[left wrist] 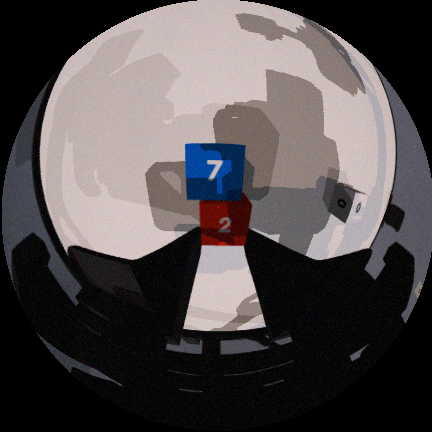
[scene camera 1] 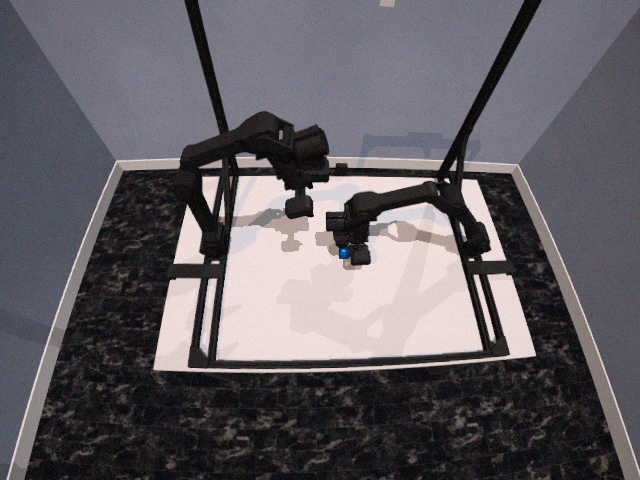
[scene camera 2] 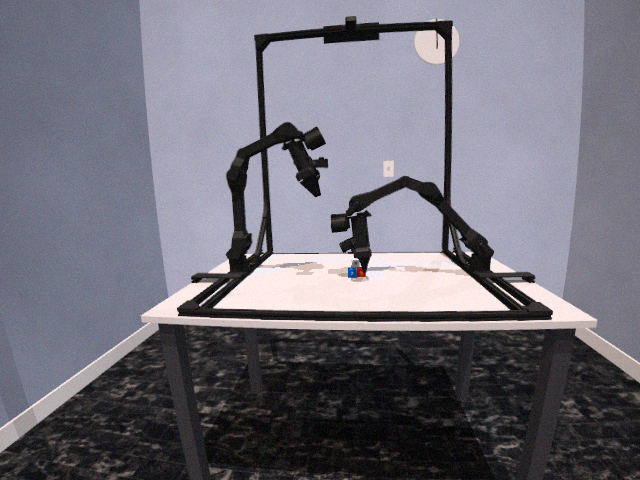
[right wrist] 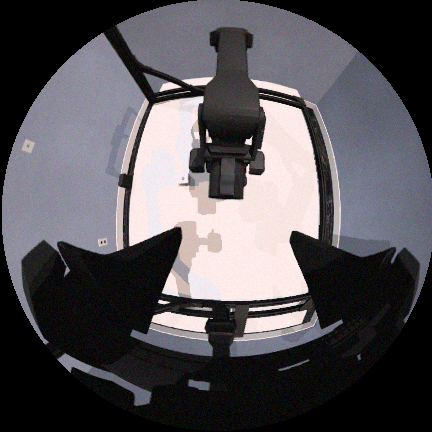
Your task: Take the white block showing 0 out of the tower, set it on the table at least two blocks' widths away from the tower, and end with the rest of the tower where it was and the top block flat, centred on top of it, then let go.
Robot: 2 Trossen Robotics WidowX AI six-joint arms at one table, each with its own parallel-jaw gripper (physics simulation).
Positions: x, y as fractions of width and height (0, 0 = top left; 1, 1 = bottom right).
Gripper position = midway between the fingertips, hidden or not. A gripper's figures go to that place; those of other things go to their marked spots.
My left gripper (left wrist: 0.52, 0.54) is 10 cm from the lens. A red block showing 2 (left wrist: 0.52, 0.52): 8 cm from the lens.
